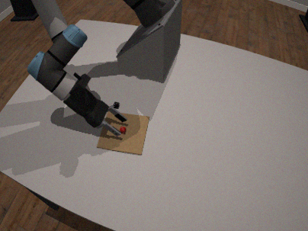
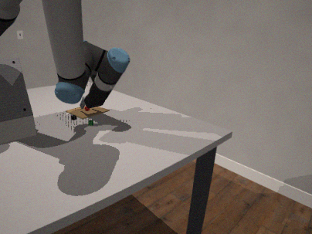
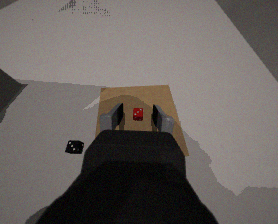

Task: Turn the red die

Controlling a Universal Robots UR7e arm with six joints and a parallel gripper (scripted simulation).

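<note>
Now: the red die 10 mm to the left of my hand and 30 mm below it. The rest, counted from my hand: green die: 70 mm behind, 130 mm to the right, 30 mm below; black die: 90 mm behind, 40 mm to the right, 30 mm below; tan mat: 10 mm to the left, 40 mm below.
</note>
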